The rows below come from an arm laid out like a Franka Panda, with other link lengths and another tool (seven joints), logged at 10 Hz.
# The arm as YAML. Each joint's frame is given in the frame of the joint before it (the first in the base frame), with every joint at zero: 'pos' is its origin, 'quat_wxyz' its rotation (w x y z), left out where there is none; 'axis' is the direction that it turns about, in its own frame. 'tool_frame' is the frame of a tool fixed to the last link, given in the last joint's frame.
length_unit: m
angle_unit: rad
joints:
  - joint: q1
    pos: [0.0, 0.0, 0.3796]
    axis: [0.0, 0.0, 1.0]
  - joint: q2
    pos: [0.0, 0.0, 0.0]
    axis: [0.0, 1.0, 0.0]
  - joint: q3
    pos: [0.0, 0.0, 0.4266]
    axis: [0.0, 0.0, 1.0]
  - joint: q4
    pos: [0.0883, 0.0, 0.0]
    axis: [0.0, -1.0, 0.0]
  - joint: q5
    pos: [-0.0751, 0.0, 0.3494]
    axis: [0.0, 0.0, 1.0]
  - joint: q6
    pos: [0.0, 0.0, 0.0]
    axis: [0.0, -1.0, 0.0]
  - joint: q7
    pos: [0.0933, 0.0, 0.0]
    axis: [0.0, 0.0, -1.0]
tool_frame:
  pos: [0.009, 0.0, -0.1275]
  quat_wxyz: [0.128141, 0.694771, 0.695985, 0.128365]
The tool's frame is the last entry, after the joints.
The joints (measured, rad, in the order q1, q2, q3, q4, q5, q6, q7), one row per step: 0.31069 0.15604 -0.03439 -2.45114 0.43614 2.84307 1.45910; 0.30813 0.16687 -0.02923 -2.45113 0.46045 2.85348 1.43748; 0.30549 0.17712 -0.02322 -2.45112 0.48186 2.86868 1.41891; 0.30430 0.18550 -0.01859 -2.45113 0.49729 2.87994 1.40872; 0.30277 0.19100 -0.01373 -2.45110 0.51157 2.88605 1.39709; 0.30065 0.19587 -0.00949 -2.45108 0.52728 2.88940 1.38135; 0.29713 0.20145 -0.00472 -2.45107 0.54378 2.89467 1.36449
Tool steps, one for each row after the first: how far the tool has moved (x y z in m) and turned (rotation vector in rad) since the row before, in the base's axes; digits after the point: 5 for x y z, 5 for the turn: 0.00104 -0.00025 -0.00470 0.00350 -0.00031 0.00004; 0.00137 -0.00001 -0.00385 0.00206 -0.00527 -0.00089; 0.00085 0.00043 -0.00328 0.00160 -0.00247 -0.00291; 0.00027 0.00060 -0.00238 0.00227 -0.00070 0.00043; 0.00009 0.00002 -0.00239 0.00244 0.00072 0.00248; 0.00036 -0.00057 -0.00257 0.00200 -0.00053 0.00144
